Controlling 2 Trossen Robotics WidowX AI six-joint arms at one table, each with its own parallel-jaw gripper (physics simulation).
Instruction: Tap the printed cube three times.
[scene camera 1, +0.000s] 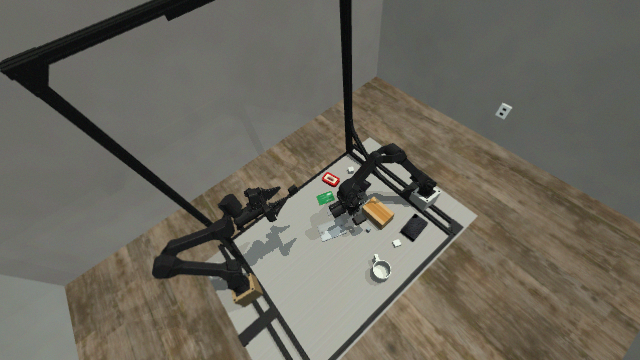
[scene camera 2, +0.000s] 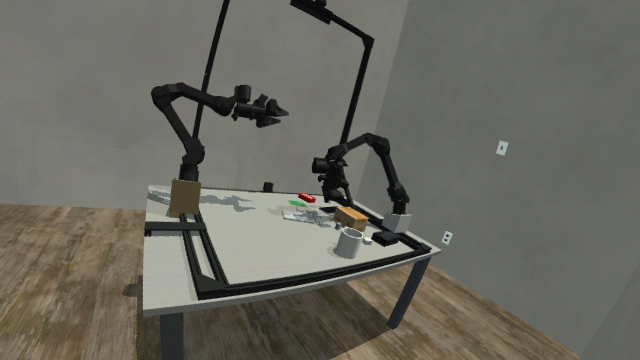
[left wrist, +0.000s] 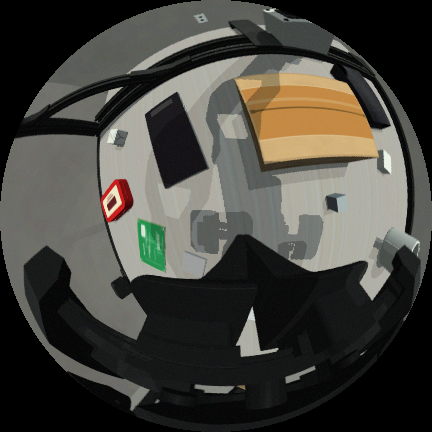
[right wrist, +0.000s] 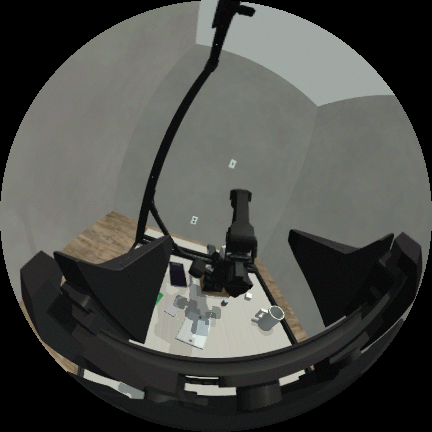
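Note:
Several small cubes lie on the table. One (scene camera 1: 350, 170) (left wrist: 117, 137), with thin dark lines on its faces, stands near the far edge. A grey-blue cube (scene camera 1: 368, 230) (scene camera 2: 338, 226) (left wrist: 336, 202) is beside the wooden box, and a plain white cube (scene camera 1: 396, 243) (scene camera 2: 367, 241) (left wrist: 384, 161) is near the mug. Which one is the printed cube I cannot tell for sure. My left gripper (scene camera 1: 348, 212) (left wrist: 241, 239) is shut and empty, pointing down above the table, apart from all the cubes. My right gripper (scene camera 2: 284, 117) is open and empty, high at the left.
A wooden box (scene camera 1: 378, 213) (left wrist: 305, 117) lies beside the left gripper. A dark phone (left wrist: 176, 140), red case (left wrist: 129, 192), green card (scene camera 1: 325, 198) and whitish plate (right wrist: 190, 337) lie around. A mug (scene camera 1: 381, 270) and black wallet (scene camera 1: 414, 227) are nearer the front.

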